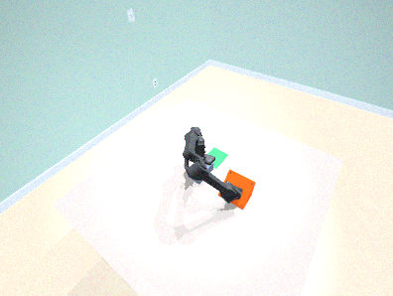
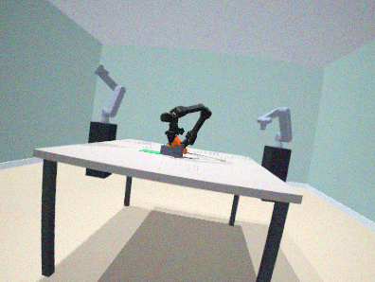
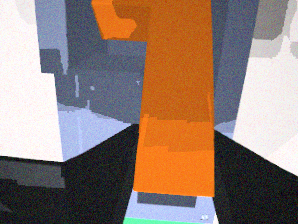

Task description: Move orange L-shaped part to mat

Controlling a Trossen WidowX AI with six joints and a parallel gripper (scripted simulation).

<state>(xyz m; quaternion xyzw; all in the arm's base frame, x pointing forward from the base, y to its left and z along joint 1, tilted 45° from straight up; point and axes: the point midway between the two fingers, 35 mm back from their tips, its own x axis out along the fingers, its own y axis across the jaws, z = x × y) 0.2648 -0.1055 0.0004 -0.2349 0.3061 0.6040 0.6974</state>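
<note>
The green mat is 14 cm to the right of my gripper tip, 9 cm below it and 3 cm behind it. Also, from my gripper tip: orange L-shaped part: 4 cm to the left, 3 cm below, 1 cm behind.
</note>
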